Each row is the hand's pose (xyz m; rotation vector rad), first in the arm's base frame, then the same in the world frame.
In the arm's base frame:
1: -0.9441 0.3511 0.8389 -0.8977 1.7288 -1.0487
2: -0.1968 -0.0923 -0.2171 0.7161 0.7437 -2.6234
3: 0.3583 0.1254 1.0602 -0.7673 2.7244 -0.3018
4: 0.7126 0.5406 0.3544 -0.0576 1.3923 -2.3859
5: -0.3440 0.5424 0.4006 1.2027 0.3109 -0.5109
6: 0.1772 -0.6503 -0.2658 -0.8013 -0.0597 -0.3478
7: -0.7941 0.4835 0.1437 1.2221 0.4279 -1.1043
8: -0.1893 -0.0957 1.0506 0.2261 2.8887 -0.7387
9: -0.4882 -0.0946 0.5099 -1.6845 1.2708 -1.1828
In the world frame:
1: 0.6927 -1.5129 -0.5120 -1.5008 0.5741 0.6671
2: 0.4615 -0.4535 -1.3452 -0.1325 1.2834 -0.7835
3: 0.7250 -0.2874 0.0295 -2.4074 1.0588 0.8515
4: -0.0218 0.0575 -0.3159 -0.8503 1.0775 -0.4850
5: 0.2103 -0.9270 -0.6249 0.9619 1.4848 1.1595
6: 0.8519 0.0816 -1.4673 0.0343 -0.5045 1.3408
7: 0.2389 -1.2674 -1.0190 0.7102 1.5690 0.5720
8: 1.0244 -0.7189 -0.2408 -1.9742 1.9397 0.4346
9: 0.8443 -0.8781 -0.8099 -1.5419 -0.1950 0.3621

